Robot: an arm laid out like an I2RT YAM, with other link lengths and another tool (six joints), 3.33 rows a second.
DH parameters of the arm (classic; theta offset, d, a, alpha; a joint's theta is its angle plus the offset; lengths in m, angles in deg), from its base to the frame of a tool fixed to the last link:
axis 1: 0 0.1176 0.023 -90
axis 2: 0 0 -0.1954 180
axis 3: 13.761 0 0.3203 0
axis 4: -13.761 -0.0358 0.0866 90
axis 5: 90 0.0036 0 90
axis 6: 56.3 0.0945 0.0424 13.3
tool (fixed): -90 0.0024 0 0
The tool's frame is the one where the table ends.
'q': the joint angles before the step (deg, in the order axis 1, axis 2, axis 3, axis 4, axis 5, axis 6). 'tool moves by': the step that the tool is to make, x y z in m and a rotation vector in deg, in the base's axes. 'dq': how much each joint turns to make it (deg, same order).
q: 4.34 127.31 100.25 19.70 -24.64 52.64
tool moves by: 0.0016 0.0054 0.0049 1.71 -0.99 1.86
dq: 0.15 0.84 1.01 1.63 -1.89 1.58
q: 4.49 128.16 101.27 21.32 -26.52 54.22
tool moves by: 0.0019 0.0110 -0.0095 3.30 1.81 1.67
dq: 0.61 2.80 1.84 1.14 -1.38 3.74
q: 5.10 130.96 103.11 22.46 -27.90 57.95
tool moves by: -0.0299 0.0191 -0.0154 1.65 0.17 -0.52
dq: 2.32 -6.36 -12.33 6.92 2.69 2.12
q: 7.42 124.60 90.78 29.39 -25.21 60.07
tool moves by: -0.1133 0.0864 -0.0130 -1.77 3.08 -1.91
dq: 13.75 -21.00 -27.14 2.90 15.67 0.73
